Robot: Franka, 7 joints.
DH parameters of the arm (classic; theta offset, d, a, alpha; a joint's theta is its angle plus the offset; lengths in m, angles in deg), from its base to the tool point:
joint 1: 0 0.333 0 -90
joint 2: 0 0 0 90
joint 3: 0 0.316 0.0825 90
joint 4: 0 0 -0.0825 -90
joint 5: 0 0.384 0 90
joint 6: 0 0 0.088 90
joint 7: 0 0.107 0 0
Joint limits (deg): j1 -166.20..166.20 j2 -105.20..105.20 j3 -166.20..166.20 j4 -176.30..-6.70 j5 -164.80..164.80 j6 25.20..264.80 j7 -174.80..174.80
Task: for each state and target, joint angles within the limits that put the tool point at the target. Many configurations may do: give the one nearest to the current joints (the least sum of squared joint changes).
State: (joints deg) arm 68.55 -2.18 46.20 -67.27 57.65 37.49 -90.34
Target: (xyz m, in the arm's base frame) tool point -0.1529 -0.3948 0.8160
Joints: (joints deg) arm 116.90 -36.97 58.48 -46.39 61.21 25.20 -90.34
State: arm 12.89 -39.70 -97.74 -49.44 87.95 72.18 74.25
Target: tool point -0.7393 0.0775 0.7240
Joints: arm -24.36 -62.31 -103.42 -26.61 98.57 108.68 74.25
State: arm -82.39 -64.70 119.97 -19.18 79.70 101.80 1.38
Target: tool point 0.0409 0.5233 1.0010
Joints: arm -80.56 -30.34 116.04 -16.90 82.97 125.14 1.38
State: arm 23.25 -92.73 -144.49 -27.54 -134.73 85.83 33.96
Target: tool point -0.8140 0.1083 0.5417
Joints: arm -9.91 -65.88 -149.34 -21.69 -140.19 110.00 33.96
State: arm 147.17 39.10 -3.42 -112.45 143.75 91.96 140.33
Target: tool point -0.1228 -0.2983 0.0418
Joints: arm 166.20 69.77 38.28 -154.39 132.96 96.28 140.33
